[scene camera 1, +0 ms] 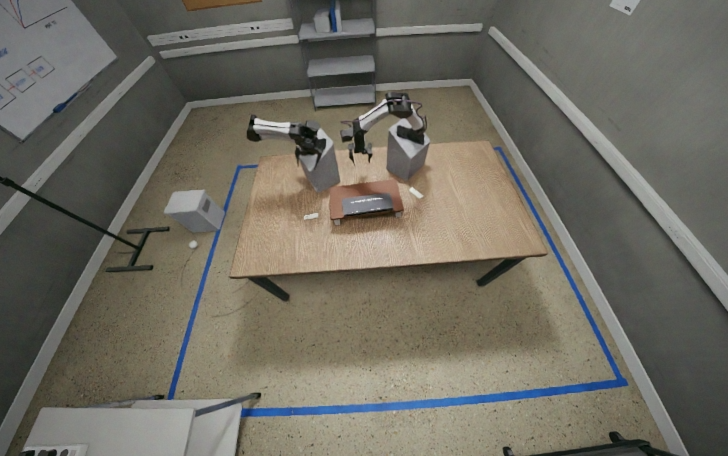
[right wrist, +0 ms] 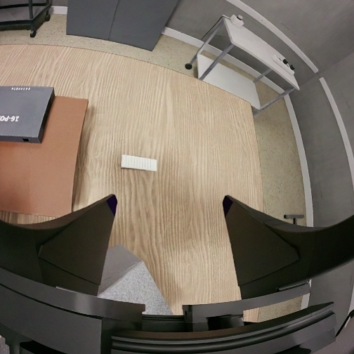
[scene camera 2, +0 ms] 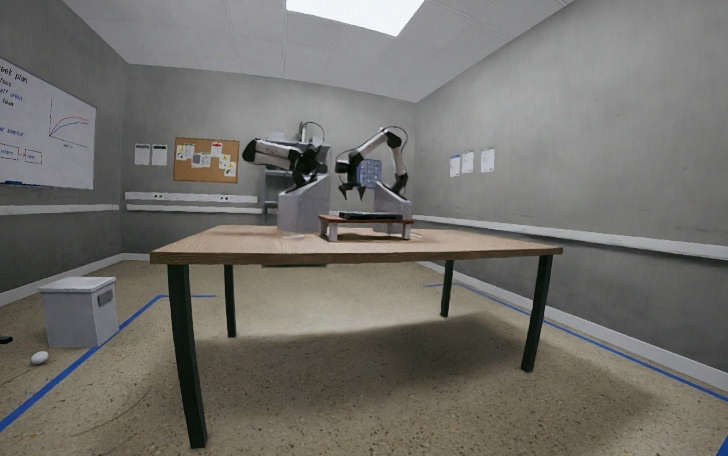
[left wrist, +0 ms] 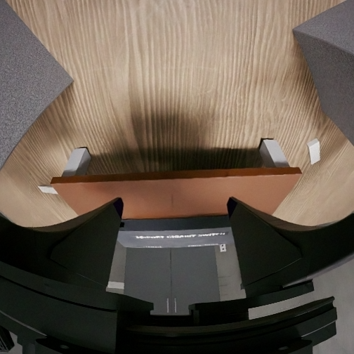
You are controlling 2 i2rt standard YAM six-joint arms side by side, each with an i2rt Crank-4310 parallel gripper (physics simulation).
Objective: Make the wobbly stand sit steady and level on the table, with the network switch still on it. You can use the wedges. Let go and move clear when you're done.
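Places are measured from the left arm's base along level axes (x back, y right, z up), in metres.
Pixels of known places: left gripper, fingertip midpoint: (scene camera 1: 361, 164) (scene camera 2: 353, 200); right gripper, fingertip midpoint: (scene camera 1: 306, 169) (scene camera 2: 301, 177); left arm's base, link origin: (scene camera 1: 410, 135) (scene camera 2: 393, 192); right arm's base, link origin: (scene camera 2: 302, 185).
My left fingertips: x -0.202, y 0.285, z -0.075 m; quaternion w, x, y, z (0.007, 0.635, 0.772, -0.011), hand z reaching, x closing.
Note:
Ahead of a thing's pixels: the offset from my left fingertips to its top centre. "spot": to the spot under its first point. Level surfaces: height alone.
The stand has a brown top (scene camera 1: 365, 187) (scene camera 2: 328, 218) (left wrist: 170, 192) (right wrist: 45, 175) and grey legs; I cannot tell which foot is off the table. The dark network switch {dz -0.058, dx -0.246, dy -0.060 m} (scene camera 1: 368, 204) (scene camera 2: 370, 215) (left wrist: 175, 237) (right wrist: 22, 112) lies on it. One white wedge {dz -0.175, dx -0.291, dy +0.296 m} (scene camera 1: 311, 216) (scene camera 2: 293, 236) (left wrist: 47, 189) (right wrist: 139, 162) lies left of the stand in scene camera 1; another wedge {dz -0.175, dx -0.043, dy -0.357 m} (scene camera 1: 415, 192) (left wrist: 313, 151) lies at its right. Both are apart from it. My left gripper (scene camera 1: 361, 161) (scene camera 2: 354, 198) (left wrist: 174, 200) is open and empty, above and behind the stand. My right gripper (scene camera 1: 307, 162) (right wrist: 169, 197) is open and empty, high near its mount.
Everything stands on the wooden table {dz -0.187 m} (scene camera 1: 456, 225) (scene camera 2: 241, 249). Two grey arm mounts, the left arm's mount {spot: dz +0.033, dx +0.082, dy -0.273 m} (scene camera 1: 407, 153) and the right arm's mount {spot: dz -0.012, dx -0.049, dy +0.239 m} (scene camera 1: 322, 169), rise at the table's back, close behind the stand. A lidded grey bin (scene camera 1: 188, 209) (scene camera 2: 77, 314) stands on the floor.

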